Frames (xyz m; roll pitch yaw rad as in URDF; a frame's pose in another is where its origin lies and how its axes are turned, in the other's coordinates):
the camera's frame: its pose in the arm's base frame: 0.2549 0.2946 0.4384 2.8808 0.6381 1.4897
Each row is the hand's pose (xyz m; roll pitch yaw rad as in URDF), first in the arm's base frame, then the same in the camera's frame.
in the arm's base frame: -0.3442 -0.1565 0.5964 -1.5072 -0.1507 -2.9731
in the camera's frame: -0.4942 -0.5854 0.0195 0.9432 0.2249 -1.8681
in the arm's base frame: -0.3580 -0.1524 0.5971 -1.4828 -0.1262 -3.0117
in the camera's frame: -0.4923 -0.5984 0.0137 0.9727 0.2303 -1.8218
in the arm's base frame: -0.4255 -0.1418 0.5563 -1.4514 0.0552 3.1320
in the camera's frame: -0.4639 -0.6719 0.0248 1.0448 0.1738 -1.5956
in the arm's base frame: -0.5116 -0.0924 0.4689 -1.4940 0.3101 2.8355
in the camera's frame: -0.3779 -0.7703 0.0452 1.1154 0.1251 -1.2077
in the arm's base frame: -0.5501 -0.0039 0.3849 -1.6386 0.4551 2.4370
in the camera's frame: -0.2595 -0.8187 0.0496 1.1770 0.1493 -0.8083
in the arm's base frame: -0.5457 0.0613 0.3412 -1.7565 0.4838 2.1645
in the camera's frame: -0.1810 -0.8185 0.0457 1.2236 0.1804 -0.5623
